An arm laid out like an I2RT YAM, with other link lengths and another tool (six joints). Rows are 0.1 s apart.
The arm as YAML. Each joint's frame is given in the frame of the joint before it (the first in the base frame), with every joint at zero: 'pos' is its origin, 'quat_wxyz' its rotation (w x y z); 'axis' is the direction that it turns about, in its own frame. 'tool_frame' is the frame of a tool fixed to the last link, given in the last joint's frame.
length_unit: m
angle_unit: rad
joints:
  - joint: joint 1
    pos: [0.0, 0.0, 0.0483]
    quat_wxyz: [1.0, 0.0, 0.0, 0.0]
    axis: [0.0, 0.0, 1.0]
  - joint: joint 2
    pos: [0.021, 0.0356, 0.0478]
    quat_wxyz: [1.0, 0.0, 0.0, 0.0]
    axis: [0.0, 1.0, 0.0]
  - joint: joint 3
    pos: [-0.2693, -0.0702, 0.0]
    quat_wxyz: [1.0, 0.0, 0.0, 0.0]
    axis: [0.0, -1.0, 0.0]
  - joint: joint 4
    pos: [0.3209, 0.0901, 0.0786]
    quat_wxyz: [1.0, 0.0, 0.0, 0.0]
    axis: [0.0, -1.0, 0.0]
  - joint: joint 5
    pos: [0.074, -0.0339, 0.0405]
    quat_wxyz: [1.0, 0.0, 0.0, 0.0]
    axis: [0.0, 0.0, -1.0]
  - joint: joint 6
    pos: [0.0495, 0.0, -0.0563]
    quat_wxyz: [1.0, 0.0, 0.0, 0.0]
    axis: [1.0, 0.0, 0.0]
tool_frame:
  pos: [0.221, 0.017, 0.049]
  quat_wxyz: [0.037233, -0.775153, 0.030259, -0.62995]
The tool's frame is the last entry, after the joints.
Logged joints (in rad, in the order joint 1, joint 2, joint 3, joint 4, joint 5, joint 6), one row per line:
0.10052, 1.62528, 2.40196, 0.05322, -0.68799, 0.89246
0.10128, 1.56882, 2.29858, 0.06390, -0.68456, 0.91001
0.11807, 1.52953, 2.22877, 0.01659, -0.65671, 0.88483
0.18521, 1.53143, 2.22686, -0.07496, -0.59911, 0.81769
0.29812, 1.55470, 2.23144, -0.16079, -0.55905, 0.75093
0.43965, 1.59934, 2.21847, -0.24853, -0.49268, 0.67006
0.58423, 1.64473, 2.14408, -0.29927, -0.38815, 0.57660
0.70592, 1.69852, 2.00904, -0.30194, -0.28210, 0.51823
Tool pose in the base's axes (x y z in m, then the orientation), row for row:
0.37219, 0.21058, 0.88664, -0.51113, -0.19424, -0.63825, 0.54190
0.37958, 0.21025, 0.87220, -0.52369, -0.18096, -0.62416, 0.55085
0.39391, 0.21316, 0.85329, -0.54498, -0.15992, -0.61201, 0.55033
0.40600, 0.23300, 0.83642, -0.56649, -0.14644, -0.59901, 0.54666
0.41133, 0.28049, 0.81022, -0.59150, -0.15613, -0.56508, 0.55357
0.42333, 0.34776, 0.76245, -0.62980, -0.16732, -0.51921, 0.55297
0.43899, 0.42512, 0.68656, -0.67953, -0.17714, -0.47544, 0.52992
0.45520, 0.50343, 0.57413, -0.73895, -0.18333, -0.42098, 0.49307
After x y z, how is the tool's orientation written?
As a quaternion, x y z w.
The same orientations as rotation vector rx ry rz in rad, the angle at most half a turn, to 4 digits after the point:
-1.2140, -0.4614, -1.5160
-1.2391, -0.4282, -1.4769
-1.2898, -0.3785, -1.4484
-1.3428, -0.3471, -1.4199
-1.3980, -0.3690, -1.3355
-1.4889, -0.3956, -1.2274
-1.6223, -0.4229, -1.1350
-1.7925, -0.4447, -1.0212

